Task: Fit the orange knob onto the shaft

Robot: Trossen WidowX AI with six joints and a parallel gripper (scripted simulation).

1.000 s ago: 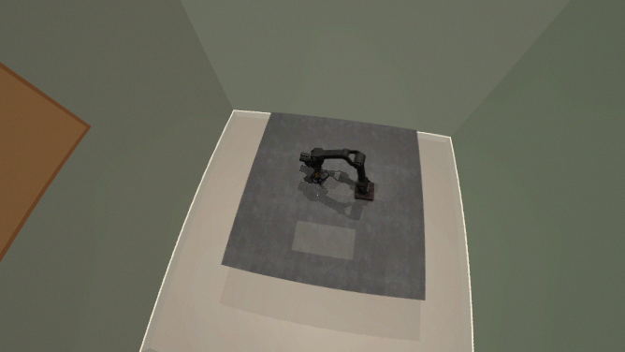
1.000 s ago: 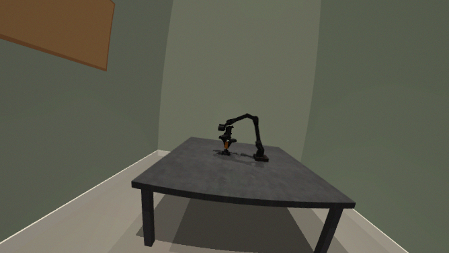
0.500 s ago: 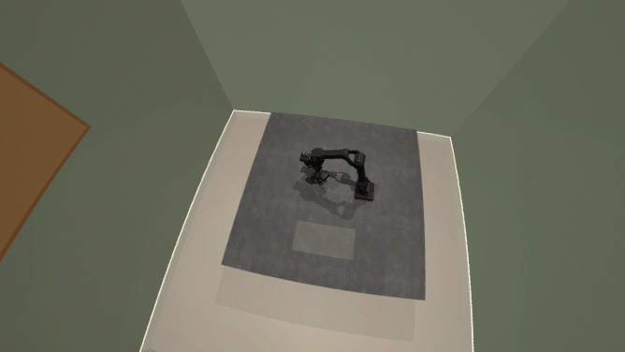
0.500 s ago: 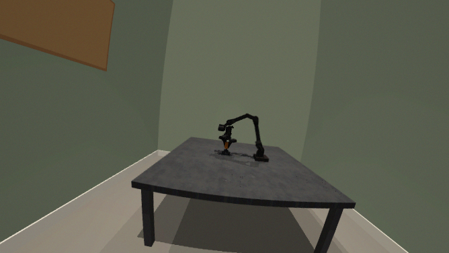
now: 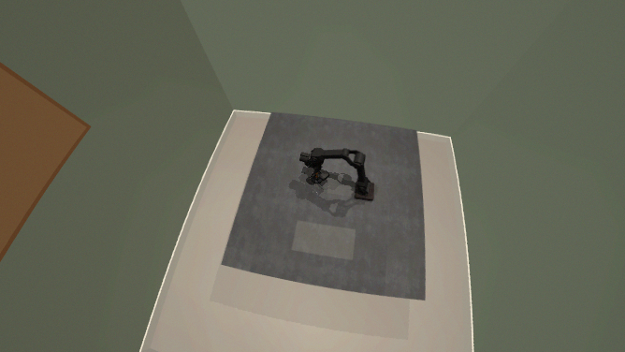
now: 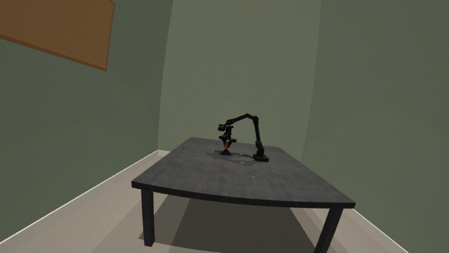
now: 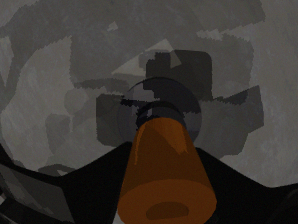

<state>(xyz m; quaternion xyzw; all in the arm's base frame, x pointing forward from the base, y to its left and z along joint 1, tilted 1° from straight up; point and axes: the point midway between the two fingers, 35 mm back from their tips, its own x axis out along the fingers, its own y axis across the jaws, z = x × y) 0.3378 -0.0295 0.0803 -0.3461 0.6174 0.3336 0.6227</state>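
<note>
The orange knob lies 2 cm above my gripper tip. The rest, counted from my gripper tip: dark pedestal (4 cm below).
</note>
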